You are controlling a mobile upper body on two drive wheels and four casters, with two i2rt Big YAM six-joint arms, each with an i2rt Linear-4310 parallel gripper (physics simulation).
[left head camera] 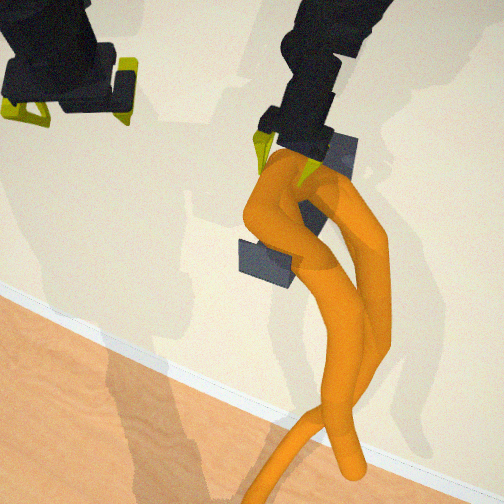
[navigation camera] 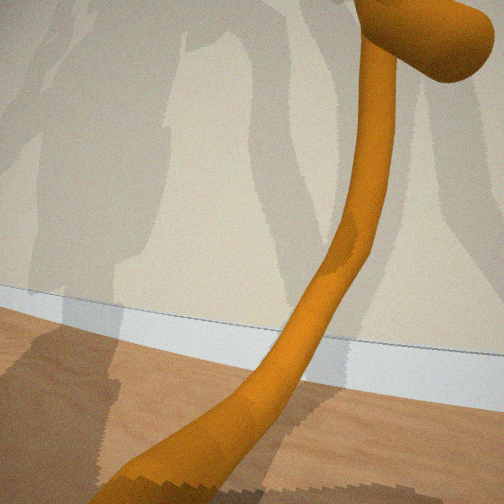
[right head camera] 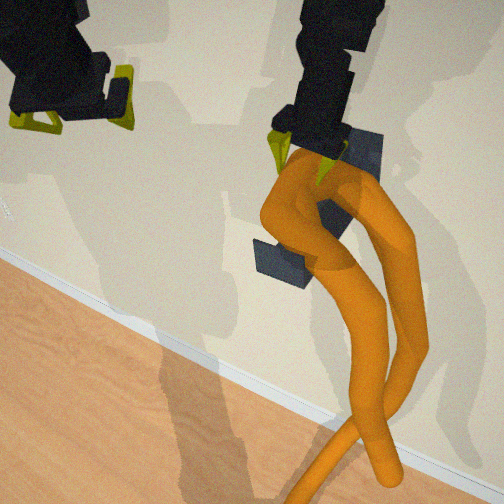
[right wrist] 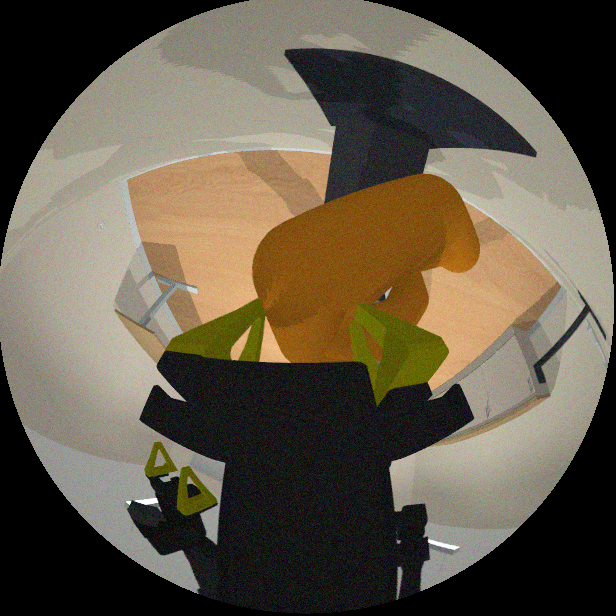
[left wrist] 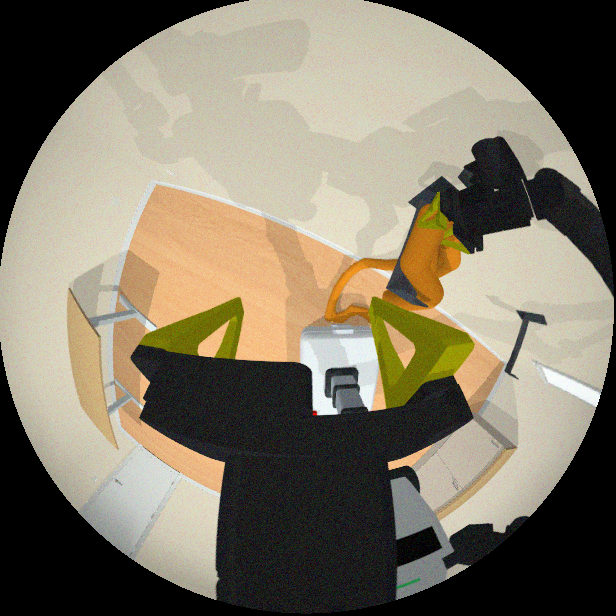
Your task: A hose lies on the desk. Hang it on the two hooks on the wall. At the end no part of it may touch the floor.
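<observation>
The orange hose (left head camera: 320, 260) is draped over a dark grey wall hook (left head camera: 267, 262). My right gripper (left head camera: 284, 162) is shut on the hose's bend at the top of the hook, close to the wall. Two strands hang down from there. One ends free just above the baseboard (left head camera: 352, 465); the other runs down toward the wooden floor (navigation camera: 210, 440). In the right wrist view the hose (right wrist: 356, 258) sits between the fingers under the hook (right wrist: 385, 126). My left gripper (left head camera: 70, 107) is open and empty, up at the left. A second hook (left wrist: 522, 339) shows in the left wrist view.
A white baseboard (left head camera: 150, 357) runs along the foot of the beige wall. The robot's white base (left wrist: 341, 367) and a desk (left wrist: 91, 350) show in the left wrist view.
</observation>
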